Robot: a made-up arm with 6 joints.
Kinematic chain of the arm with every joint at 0, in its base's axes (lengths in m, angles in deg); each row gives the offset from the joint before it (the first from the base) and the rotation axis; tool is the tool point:
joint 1: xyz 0 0 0.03 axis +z
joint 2: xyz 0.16 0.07 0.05 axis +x
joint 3: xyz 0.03 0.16 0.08 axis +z
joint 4: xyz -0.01 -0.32 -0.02 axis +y
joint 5: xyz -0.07 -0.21 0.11 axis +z
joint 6: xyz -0.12 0 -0.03 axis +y
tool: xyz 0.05 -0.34 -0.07
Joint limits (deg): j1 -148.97..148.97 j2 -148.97..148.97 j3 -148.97..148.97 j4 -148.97..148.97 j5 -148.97..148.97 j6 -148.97..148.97
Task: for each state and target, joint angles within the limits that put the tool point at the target. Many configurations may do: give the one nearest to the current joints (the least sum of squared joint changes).
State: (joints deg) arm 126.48 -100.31 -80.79 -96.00 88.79 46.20
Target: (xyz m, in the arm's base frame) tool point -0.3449 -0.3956 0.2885
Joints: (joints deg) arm 104.16 -95.72 -52.51 -84.36 95.03 44.94
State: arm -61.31 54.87 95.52 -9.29 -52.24 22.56
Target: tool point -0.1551 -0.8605 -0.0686
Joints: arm -90.39 49.14 88.71 1.79 -48.48 21.89
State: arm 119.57 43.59 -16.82 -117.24 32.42 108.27
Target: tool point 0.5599 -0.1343 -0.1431
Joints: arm 114.96 33.28 -31.80 -117.57 51.44 105.45
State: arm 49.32 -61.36 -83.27 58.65 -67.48 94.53
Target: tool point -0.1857 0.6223 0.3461
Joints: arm 0.17 -25.99 -99.85 65.79 -78.25 99.56
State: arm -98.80 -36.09 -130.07 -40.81 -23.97 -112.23
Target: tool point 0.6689 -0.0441 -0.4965
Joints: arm -118.96 -36.87 -113.78 -50.73 -51.40 -113.43
